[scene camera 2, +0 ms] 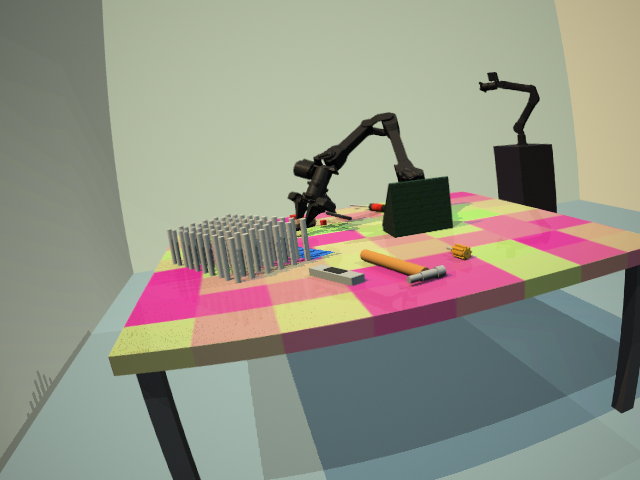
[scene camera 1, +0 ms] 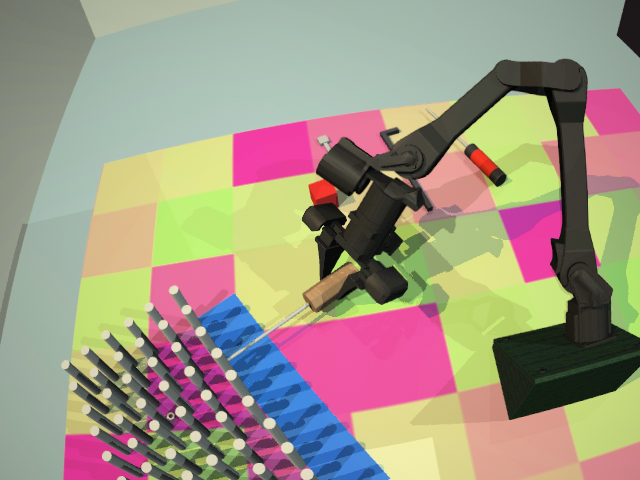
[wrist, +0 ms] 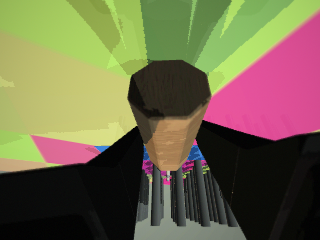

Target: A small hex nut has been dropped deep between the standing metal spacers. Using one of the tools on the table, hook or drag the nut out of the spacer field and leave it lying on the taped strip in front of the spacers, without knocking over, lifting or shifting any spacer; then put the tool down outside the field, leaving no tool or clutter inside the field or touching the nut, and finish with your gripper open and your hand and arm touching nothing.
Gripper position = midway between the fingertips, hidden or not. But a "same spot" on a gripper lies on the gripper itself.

my gripper: scene camera 2; scene camera 1 330,289; wrist
hammer: scene camera 2 417,273; not seen in scene camera 1 (out of frame); not seen in the wrist view (out of frame)
grey flat box: scene camera 2 342,276; not seen in scene camera 1 (out of frame); not seen in the wrist view (out of frame)
same spot on my gripper: (wrist: 105,190) = (scene camera 2: 306,208)
